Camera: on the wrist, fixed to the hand. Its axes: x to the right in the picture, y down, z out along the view.
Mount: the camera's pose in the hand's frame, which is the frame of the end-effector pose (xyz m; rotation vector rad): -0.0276 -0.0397 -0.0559 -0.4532 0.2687 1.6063
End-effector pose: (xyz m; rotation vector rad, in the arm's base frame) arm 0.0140 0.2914 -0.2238 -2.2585 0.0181 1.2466
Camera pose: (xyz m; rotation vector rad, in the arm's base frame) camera 0.0524 0.2918 -0.1607 1.7494 -1.4284 -1.0707
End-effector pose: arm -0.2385 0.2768 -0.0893 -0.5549 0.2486 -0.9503
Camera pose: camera -0.3063 0.2625 -0.1151 -0.4410 0.9729 0.6280
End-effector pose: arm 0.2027 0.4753 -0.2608 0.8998 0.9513 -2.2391
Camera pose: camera 0.2133 0.5481 -0.2536 1.1113 0.4206 -0.5343
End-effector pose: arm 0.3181 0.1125 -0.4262 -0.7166 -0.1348 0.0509
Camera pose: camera 0.2986 0.0436 -0.4447 -1.1165 0.7404 1.4873
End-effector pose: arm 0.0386 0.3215 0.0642 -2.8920 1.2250 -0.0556
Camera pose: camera 0.0461 0.3697 0.1197 0.9179 -2.5379 0.1187
